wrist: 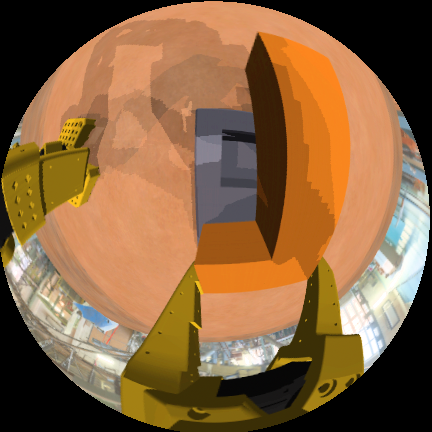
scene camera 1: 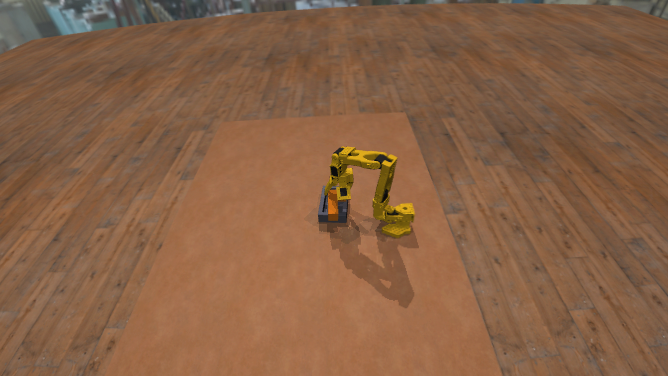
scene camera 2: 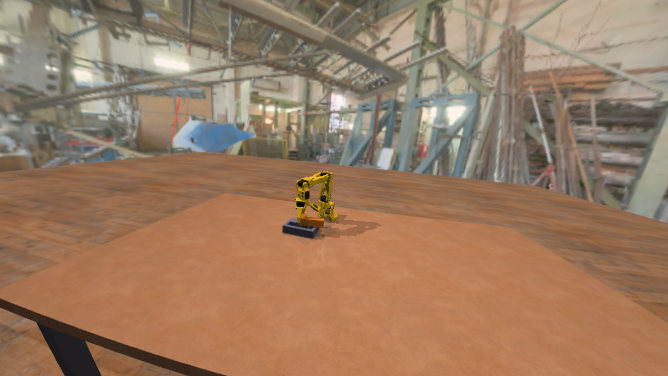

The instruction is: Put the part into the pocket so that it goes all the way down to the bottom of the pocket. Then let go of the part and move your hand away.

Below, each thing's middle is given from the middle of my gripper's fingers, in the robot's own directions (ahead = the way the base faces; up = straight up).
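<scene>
There's a dark grey pocket block (wrist: 225, 176) that's 10 mm to the left of my hand and 90 mm below it. And the orange L-shaped part (wrist: 302, 139), that one's 10 mm behind my hand, 50 mm to the left of it and 50 mm below.
</scene>
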